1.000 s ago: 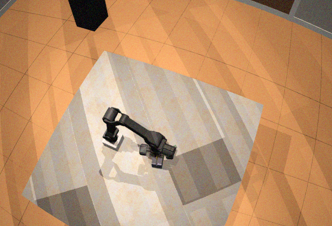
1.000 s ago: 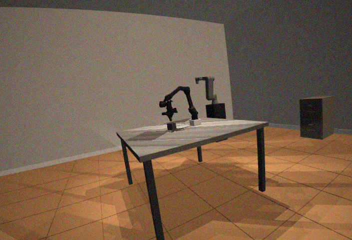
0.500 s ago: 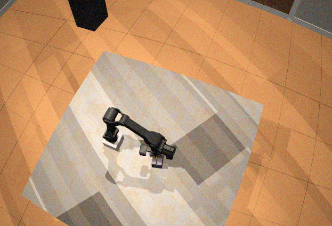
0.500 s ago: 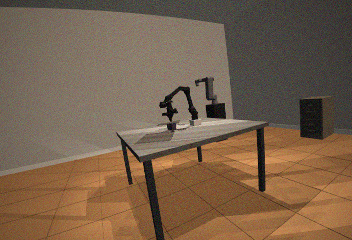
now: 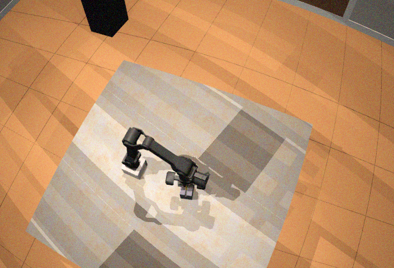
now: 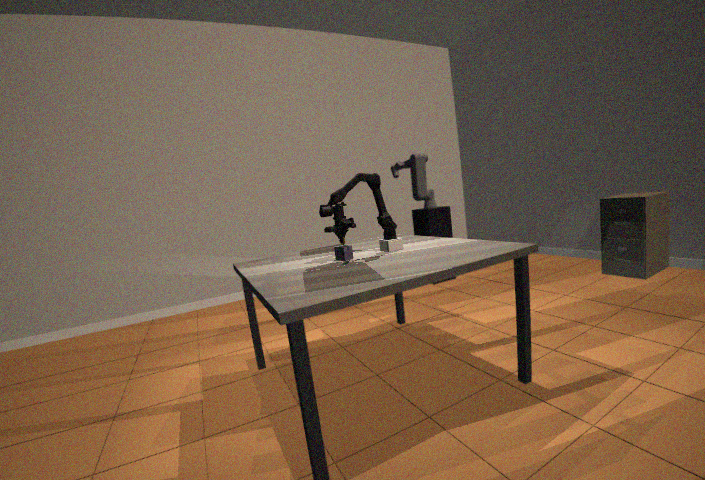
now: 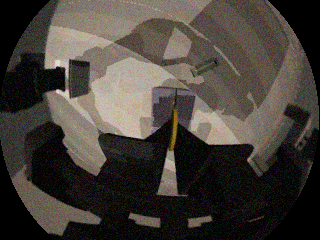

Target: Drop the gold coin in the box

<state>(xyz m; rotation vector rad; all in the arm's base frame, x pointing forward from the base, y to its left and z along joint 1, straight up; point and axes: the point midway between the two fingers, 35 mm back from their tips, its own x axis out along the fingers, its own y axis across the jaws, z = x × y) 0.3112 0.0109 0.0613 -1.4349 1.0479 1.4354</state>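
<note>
My gripper tip is now 1 cm below the thin gold coin.
</note>
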